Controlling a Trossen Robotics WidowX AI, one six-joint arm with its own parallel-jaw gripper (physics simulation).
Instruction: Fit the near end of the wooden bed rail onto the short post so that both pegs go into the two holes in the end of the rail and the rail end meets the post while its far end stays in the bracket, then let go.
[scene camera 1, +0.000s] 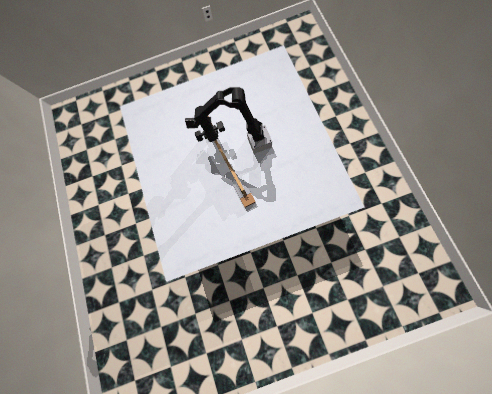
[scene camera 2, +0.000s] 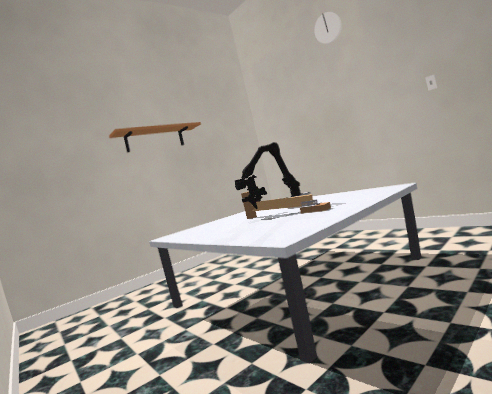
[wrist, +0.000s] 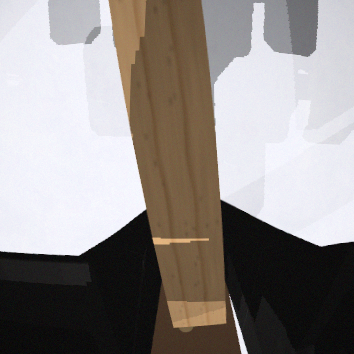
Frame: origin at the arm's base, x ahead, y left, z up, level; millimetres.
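Seen in the pictures: gripper, between the fingertips: (scene camera 2: 258, 208) (wrist: 187, 206); arm's base, origin of its link: (scene camera 1: 258, 136) (scene camera 2: 296, 195).
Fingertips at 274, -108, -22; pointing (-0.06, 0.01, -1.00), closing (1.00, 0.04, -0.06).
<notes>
Pixels of each thing's top centre, then the offset from my fingertips to it, as dx, dy, dz. "pt": a spot on its surface instead. Level surfaces: height alone.
- wooden bed rail, centre of its top: (scene camera 2: 280, 197) (scene camera 1: 226, 159) -31, +196, +47
- orange-brown block, centre of its top: (scene camera 2: 314, 204) (scene camera 1: 244, 193) -66, +420, -23
- short brown post, a spot on its surface: (wrist: 195, 344) pt +6, -55, +36
- peg, a spot on its surface: (wrist: 185, 329) pt +1, -53, +30
- white table, height of its surface: dz -58
The wooden bed rail (scene camera 1: 235, 175) (scene camera 2: 285, 202) (wrist: 175, 150) looks about level in scene view 2. Its far end is at the grey bracket (scene camera 1: 245, 195) (scene camera 2: 310, 203) on an orange-brown block (scene camera 1: 248, 202) (scene camera 2: 315, 208). My gripper (scene camera 1: 214, 139) (scene camera 2: 254, 203) (wrist: 187, 206) is shut on the rail close to its near end, one finger on each side. The short brown post (scene camera 2: 251, 213) (wrist: 195, 344) stands upright at that end. In the wrist view a small rounded bit of a peg (wrist: 185, 329) shows at the rail's end edge. The holes are hidden, and I cannot tell how far the pegs are in.
The white table (scene camera 1: 190, 250) (scene camera 2: 225, 235) carries all of this. The arm's base (scene camera 1: 260, 137) stands beside the rail, and the arm arches above the table. A wooden shelf (scene camera 2: 155, 130) and a round clock (scene camera 2: 327, 27) are on the walls.
</notes>
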